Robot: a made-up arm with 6 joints. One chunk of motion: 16 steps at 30 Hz.
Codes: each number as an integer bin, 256 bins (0 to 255) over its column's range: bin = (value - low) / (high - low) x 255, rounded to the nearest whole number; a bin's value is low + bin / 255 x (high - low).
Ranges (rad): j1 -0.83..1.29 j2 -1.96..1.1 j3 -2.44..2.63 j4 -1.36..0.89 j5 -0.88..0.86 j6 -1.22..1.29
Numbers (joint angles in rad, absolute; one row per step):
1: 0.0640 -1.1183 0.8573 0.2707 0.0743 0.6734
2: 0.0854 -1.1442 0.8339 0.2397 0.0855 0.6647
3: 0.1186 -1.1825 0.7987 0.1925 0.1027 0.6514
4: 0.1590 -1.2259 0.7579 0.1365 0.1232 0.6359
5: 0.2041 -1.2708 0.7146 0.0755 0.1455 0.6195
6: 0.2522 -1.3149 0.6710 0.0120 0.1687 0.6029
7: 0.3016 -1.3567 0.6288 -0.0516 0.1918 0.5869
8: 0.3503 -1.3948 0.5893 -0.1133 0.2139 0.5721
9: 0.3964 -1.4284 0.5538 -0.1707 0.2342 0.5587
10: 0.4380 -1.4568 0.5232 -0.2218 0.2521 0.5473
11: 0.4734 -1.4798 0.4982 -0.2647 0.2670 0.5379
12: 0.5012 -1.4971 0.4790 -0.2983 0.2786 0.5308
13: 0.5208 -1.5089 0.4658 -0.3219 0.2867 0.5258
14: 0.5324 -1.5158 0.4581 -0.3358 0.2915 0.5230
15: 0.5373 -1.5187 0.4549 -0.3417 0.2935 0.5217
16: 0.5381 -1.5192 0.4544 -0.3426 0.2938 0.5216
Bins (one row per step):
1: 108 70 166 185 140 192
2: 110 68 165 181 141 191
3: 114 65 163 176 144 190
4: 119 61 161 170 147 189
5: 124 57 159 163 150 187
6: 130 54 156 155 154 185
7: 136 50 154 148 157 184
8: 142 47 152 141 160 182
9: 148 44 151 135 163 181
10: 153 42 149 129 166 180
11: 157 40 148 124 168 179
12: 160 39 147 120 170 178
13: 162 38 146 118 171 177
14: 164 37 146 116 172 177
15: 164 37 146 115 172 177
16: 165 37 146 115 172 177

